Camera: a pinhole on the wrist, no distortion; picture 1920 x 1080 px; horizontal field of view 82.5 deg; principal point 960.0 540.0 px. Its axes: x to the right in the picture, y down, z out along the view. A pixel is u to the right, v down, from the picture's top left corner.
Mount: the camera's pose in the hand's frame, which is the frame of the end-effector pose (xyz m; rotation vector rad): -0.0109 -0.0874 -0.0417 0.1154 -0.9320 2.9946
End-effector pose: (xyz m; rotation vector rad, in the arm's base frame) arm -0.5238 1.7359 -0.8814 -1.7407 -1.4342 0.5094
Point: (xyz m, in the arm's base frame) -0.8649 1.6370 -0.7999
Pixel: 1695 688
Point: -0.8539 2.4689 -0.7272
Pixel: outside the picture
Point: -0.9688 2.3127 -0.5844
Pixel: 131 786
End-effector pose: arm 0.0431 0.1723 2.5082 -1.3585 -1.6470 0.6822
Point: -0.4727 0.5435 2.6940
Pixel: 134 373
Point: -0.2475 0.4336 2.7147
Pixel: outside the picture
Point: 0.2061 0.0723 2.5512
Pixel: behind the camera
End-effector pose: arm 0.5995 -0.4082 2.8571 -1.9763 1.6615 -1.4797
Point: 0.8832 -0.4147 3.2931
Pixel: outside the picture
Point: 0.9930 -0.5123 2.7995
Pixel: 990 104
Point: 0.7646 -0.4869 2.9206
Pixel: 425 72
